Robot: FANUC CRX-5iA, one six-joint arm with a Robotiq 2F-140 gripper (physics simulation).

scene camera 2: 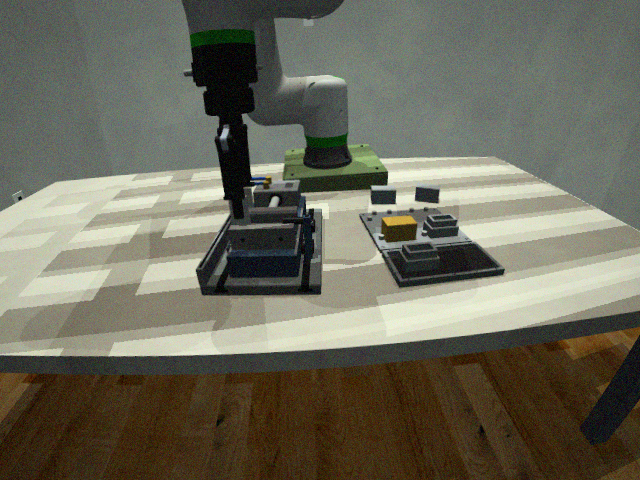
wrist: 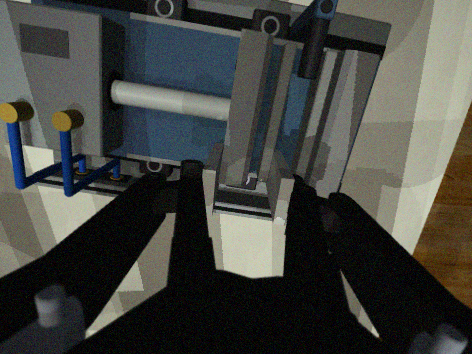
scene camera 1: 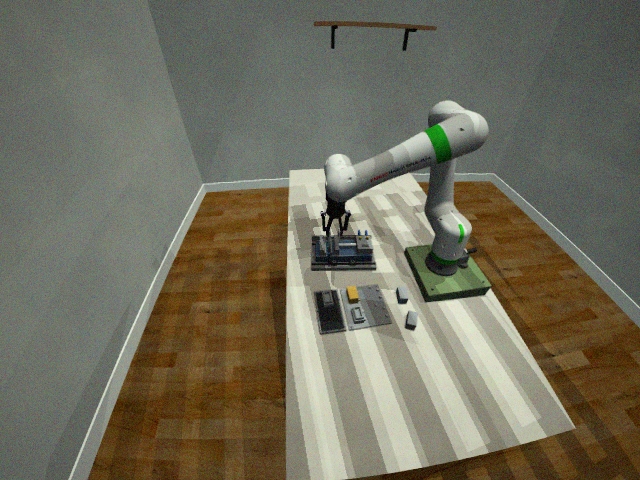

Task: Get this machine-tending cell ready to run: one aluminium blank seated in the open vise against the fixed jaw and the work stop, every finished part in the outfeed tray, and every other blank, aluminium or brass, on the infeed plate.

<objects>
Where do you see a dark outfeed tray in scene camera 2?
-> At 463, 259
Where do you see an infeed plate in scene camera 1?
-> At 375, 316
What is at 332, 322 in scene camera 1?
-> A dark outfeed tray.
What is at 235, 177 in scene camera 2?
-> My gripper.
</objects>
